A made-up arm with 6 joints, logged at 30 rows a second.
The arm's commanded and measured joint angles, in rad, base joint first. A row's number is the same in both.
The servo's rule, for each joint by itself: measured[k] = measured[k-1] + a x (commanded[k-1-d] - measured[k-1]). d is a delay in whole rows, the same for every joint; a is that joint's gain. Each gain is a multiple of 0.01, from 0.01 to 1. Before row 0 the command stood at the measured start. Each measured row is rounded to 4 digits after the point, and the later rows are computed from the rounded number. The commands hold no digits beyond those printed.
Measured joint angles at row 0: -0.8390, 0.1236, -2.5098, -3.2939, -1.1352, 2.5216
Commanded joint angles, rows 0 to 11: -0.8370, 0.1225, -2.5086, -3.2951, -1.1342, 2.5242; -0.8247, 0.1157, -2.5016, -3.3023, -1.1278, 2.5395; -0.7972, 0.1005, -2.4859, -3.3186, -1.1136, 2.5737; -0.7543, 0.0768, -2.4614, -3.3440, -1.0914, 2.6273; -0.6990, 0.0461, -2.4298, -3.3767, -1.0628, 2.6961; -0.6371, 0.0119, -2.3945, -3.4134, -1.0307, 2.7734; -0.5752, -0.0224, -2.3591, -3.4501, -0.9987, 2.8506; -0.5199, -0.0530, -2.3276, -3.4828, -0.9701, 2.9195; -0.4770, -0.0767, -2.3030, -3.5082, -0.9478, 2.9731; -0.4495, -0.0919, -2.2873, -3.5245, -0.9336, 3.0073; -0.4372, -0.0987, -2.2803, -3.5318, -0.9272, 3.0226; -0.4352, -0.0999, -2.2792, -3.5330, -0.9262, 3.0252
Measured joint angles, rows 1 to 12: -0.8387, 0.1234, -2.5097, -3.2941, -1.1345, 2.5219; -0.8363, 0.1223, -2.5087, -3.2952, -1.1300, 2.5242; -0.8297, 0.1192, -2.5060, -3.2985, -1.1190, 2.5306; -0.8169, 0.1133, -2.5006, -3.3049, -1.1005, 2.5432; -0.7969, 0.1039, -2.4921, -3.3150, -1.0752, 2.5631; -0.7697, 0.0910, -2.4804, -3.3288, -1.0454, 2.5904; -0.7366, 0.0751, -2.4658, -3.3458, -1.0141, 2.6242; -0.6998, 0.0572, -2.4492, -3.3650, -0.9846, 2.6626; -0.6619, 0.0385, -2.4317, -3.3850, -0.9599, 2.7030; -0.6258, 0.0202, -2.4144, -3.4045, -0.9423, 2.7426; -0.5937, 0.0036, -2.3983, -3.4223, -0.9322, 2.7790; -0.5668, -0.0109, -2.3840, -3.4378, -0.9282, 2.8110
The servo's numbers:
d 0
a 0.17 0.14 0.12 0.14 0.67 0.13

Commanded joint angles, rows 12 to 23: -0.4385, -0.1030, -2.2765, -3.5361, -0.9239, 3.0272; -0.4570, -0.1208, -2.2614, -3.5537, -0.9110, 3.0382; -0.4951, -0.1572, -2.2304, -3.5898, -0.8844, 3.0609; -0.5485, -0.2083, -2.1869, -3.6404, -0.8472, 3.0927; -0.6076, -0.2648, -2.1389, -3.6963, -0.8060, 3.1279; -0.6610, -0.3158, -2.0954, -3.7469, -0.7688, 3.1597; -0.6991, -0.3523, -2.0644, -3.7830, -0.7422, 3.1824; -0.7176, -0.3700, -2.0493, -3.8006, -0.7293, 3.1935; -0.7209, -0.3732, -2.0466, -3.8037, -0.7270, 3.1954; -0.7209, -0.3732, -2.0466, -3.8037, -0.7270, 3.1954; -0.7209, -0.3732, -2.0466, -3.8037, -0.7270, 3.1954; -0.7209, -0.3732, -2.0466, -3.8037, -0.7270, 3.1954
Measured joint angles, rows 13 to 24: -0.5450, -0.0238, -2.3711, -3.4516, -0.9253, 2.8391; -0.5300, -0.0374, -2.3579, -3.4659, -0.9157, 2.8650; -0.5241, -0.0542, -2.3426, -3.4832, -0.8947, 2.8905; -0.5282, -0.0758, -2.3239, -3.5052, -0.8629, 2.9168; -0.5417, -0.1023, -2.3017, -3.5320, -0.8248, 2.9442; -0.5620, -0.1322, -2.2769, -3.5621, -0.7873, 2.9722; -0.5853, -0.1630, -2.2514, -3.5930, -0.7571, 2.9995; -0.6078, -0.1920, -2.2271, -3.6221, -0.7385, 3.0247; -0.6270, -0.2174, -2.2054, -3.6475, -0.7308, 3.0469; -0.6430, -0.2392, -2.1863, -3.6694, -0.7283, 3.0662; -0.6562, -0.2580, -2.1695, -3.6882, -0.7274, 3.0830; -0.6672, -0.2741, -2.1548, -3.7044, -0.7271, 3.0976
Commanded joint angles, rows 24 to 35: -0.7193, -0.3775, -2.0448, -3.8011, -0.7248, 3.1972; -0.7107, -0.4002, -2.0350, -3.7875, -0.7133, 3.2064; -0.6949, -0.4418, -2.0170, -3.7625, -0.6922, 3.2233; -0.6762, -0.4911, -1.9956, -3.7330, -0.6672, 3.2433; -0.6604, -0.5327, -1.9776, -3.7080, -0.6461, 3.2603; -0.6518, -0.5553, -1.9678, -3.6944, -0.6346, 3.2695; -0.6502, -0.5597, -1.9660, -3.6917, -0.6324, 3.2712; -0.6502, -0.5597, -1.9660, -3.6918, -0.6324, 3.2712; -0.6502, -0.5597, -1.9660, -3.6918, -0.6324, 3.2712; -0.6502, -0.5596, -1.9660, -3.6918, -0.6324, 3.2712; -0.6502, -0.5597, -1.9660, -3.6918, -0.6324, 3.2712; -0.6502, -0.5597, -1.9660, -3.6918, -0.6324, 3.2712
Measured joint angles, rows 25 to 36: -0.6761, -0.2886, -2.1416, -3.7179, -0.7256, 3.1105; -0.6820, -0.3042, -2.1288, -3.7276, -0.7174, 3.1230; -0.6842, -0.3235, -2.1154, -3.7325, -0.7005, 3.1360; -0.6828, -0.3470, -2.1010, -3.7326, -0.6782, 3.1499; -0.6790, -0.3730, -2.0862, -3.7292, -0.6567, 3.1643; -0.6744, -0.3985, -2.0720, -3.7243, -0.6419, 3.1780; -0.6703, -0.4211, -2.0593, -3.7197, -0.6355, 3.1901; -0.6669, -0.4405, -2.0481, -3.7158, -0.6334, 3.2006; -0.6641, -0.4572, -2.0382, -3.7124, -0.6327, 3.2098; -0.6617, -0.4715, -2.0295, -3.7095, -0.6325, 3.2178; -0.6597, -0.4838, -2.0219, -3.7070, -0.6324, 3.2247; -0.6581, -0.4944, -2.0152, -3.7049, -0.6324, 3.2307
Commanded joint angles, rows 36 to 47: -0.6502, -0.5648, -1.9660, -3.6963, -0.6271, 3.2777; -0.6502, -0.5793, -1.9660, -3.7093, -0.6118, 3.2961; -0.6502, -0.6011, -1.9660, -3.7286, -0.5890, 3.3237; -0.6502, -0.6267, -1.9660, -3.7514, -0.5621, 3.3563; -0.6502, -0.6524, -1.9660, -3.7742, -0.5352, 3.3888; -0.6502, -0.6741, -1.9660, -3.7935, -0.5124, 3.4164; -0.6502, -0.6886, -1.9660, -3.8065, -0.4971, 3.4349; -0.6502, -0.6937, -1.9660, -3.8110, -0.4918, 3.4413; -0.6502, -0.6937, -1.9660, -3.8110, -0.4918, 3.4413; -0.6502, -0.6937, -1.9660, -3.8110, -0.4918, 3.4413; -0.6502, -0.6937, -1.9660, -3.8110, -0.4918, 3.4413; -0.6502, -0.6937, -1.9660, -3.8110, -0.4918, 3.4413
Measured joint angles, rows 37 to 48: -0.6568, -0.5043, -2.0093, -3.7037, -0.6288, 3.2368; -0.6557, -0.5148, -2.0041, -3.7045, -0.6174, 3.2445; -0.6548, -0.5269, -1.9995, -3.7079, -0.5984, 3.2548; -0.6540, -0.5409, -1.9955, -3.7140, -0.5741, 3.2680; -0.6534, -0.5565, -1.9920, -3.7224, -0.5480, 3.2837; -0.6529, -0.5730, -1.9889, -3.7324, -0.5241, 3.3010; -0.6524, -0.5892, -1.9862, -3.7428, -0.5060, 3.3184; -0.6520, -0.6038, -1.9838, -3.7523, -0.4965, 3.3344; -0.6517, -0.6164, -1.9817, -3.7605, -0.4934, 3.3483; -0.6514, -0.6272, -1.9798, -3.7676, -0.4923, 3.3604; -0.6512, -0.6365, -1.9781, -3.7737, -0.4920, 3.3709; -0.6510, -0.6445, -1.9766, -3.7789, -0.4919, 3.3801
